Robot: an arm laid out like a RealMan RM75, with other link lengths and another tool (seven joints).
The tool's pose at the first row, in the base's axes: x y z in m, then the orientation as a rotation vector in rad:
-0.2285, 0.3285, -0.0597, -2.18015, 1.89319, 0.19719
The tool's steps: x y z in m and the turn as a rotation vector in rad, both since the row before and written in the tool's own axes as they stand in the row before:
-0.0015, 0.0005, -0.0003, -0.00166, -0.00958, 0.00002
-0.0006, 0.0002, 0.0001, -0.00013, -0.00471, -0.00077
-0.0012, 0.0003, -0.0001, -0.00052, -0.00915, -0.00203
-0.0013, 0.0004, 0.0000, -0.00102, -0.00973, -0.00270
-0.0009, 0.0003, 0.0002, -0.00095, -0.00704, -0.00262
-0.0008, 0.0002, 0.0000, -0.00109, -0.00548, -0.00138
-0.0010, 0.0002, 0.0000, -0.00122, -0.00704, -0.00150
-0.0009, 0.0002, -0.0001, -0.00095, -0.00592, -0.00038
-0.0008, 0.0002, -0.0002, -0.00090, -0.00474, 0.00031
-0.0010, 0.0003, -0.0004, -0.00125, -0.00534, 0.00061
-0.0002, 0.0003, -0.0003, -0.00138, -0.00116, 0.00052
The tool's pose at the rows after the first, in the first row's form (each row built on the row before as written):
-0.2292, 0.3298, -0.0591, -2.17637, 1.88862, 0.20891
-0.2295, 0.3304, -0.0591, -2.17476, 1.88528, 0.21383
-0.2300, 0.3315, -0.0587, -2.17225, 1.87826, 0.22353
-0.2306, 0.3327, -0.0584, -2.17033, 1.87031, 0.23416
-0.2310, 0.3336, -0.0584, -2.16964, 1.86385, 0.24190
-0.2313, 0.3343, -0.0582, -2.16874, 1.85966, 0.24839
-0.2317, 0.3352, -0.0579, -2.16720, 1.85452, 0.25659
-0.2320, 0.3360, -0.0575, -2.16507, 1.85117, 0.26358
-0.2323, 0.3367, -0.0571, -2.16291, 1.84921, 0.26943
-0.2328, 0.3375, -0.0564, -2.16040, 1.84735, 0.27630
-0.2331, 0.3375, -0.0561, -2.16025, 1.84766, 0.27896

